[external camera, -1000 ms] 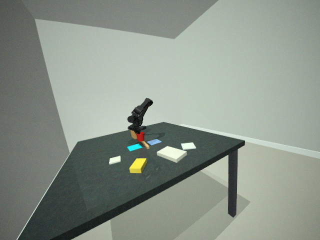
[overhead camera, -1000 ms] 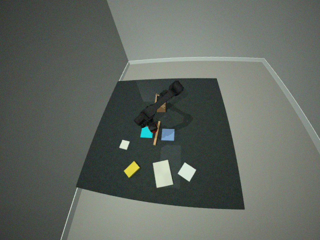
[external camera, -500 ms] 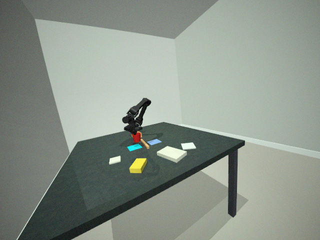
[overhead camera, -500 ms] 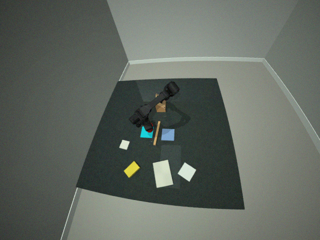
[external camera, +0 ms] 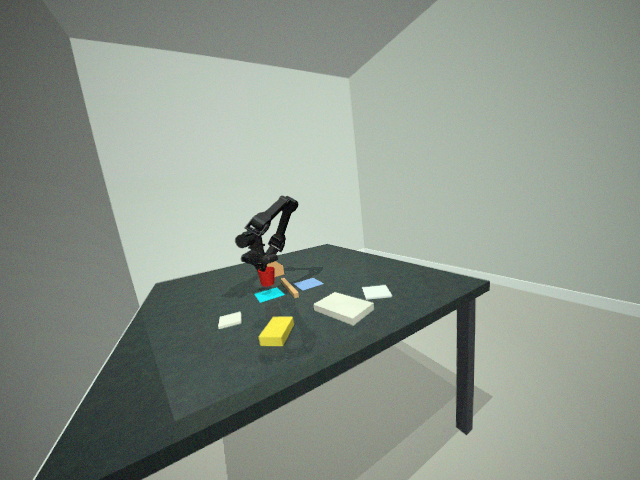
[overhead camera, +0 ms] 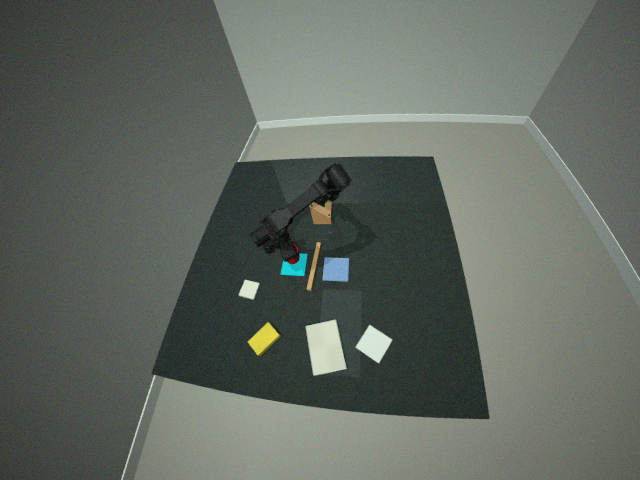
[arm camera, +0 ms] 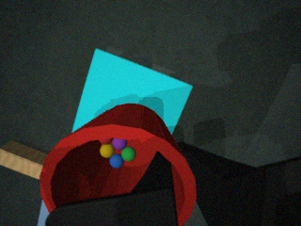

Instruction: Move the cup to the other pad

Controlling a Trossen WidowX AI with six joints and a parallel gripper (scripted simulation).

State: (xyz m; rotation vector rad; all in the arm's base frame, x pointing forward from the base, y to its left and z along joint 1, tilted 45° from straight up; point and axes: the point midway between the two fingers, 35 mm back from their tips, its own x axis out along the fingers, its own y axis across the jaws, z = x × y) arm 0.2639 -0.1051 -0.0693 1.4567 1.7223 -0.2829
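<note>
The cyan pad is 30 mm ahead of my gripper tip, 10 mm to the left of it and 100 mm below it. Round my gripper tip: cup (30 mm ahead, 10 mm to the left); then wooden bar (40 mm ahead, 110 mm to the left, 90 mm below); then yellow block (360 mm ahead, 70 mm to the right, 70 mm below).
</note>
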